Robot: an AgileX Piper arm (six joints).
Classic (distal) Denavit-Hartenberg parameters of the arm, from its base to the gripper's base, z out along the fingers. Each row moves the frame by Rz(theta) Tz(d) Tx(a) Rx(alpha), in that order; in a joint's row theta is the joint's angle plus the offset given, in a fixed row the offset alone. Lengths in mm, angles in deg.
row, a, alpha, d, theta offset
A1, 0, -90, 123, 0
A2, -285.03, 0, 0, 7.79
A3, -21.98, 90, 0, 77.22
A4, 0, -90, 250.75, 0
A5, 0, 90, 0, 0
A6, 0, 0, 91, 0
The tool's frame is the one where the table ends.
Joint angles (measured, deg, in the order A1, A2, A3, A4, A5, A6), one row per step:
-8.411, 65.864, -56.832, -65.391, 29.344, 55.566
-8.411, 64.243, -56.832, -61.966, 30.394, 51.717
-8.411, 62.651, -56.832, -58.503, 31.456, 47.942
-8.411, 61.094, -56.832, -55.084, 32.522, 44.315
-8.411, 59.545, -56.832, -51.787, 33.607, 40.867
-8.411, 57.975, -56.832, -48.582, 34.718, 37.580
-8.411, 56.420, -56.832, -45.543, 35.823, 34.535
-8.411, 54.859, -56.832, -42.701, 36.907, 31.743
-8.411, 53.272, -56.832, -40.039, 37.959, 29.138
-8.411, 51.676, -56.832, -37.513, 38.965, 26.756
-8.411, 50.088, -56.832, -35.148, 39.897, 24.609
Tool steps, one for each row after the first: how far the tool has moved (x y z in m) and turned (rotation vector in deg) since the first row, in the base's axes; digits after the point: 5 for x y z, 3 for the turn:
-0.00816, 0.00111, 0.00392, 0.163, 0.544, -0.096
-0.01621, 0.00245, 0.00736, 0.476, 1.124, -0.060
-0.02410, 0.00400, 0.01039, 0.905, 1.702, 0.103
-0.03197, 0.00571, 0.01318, 1.387, 2.246, 0.365
-0.03995, 0.00760, 0.01583, 1.924, 2.733, 0.724
-0.04785, 0.00963, 0.01829, 2.501, 3.141, 1.164
-0.05578, 0.01177, 0.02069, 3.082, 3.431, 1.669
-0.06381, 0.01402, 0.02310, 3.619, 3.609, 2.249
-0.07186, 0.01638, 0.02545, 4.178, 3.649, 2.891
-0.07984, 0.01882, 0.02774, 4.732, 3.544, 3.584

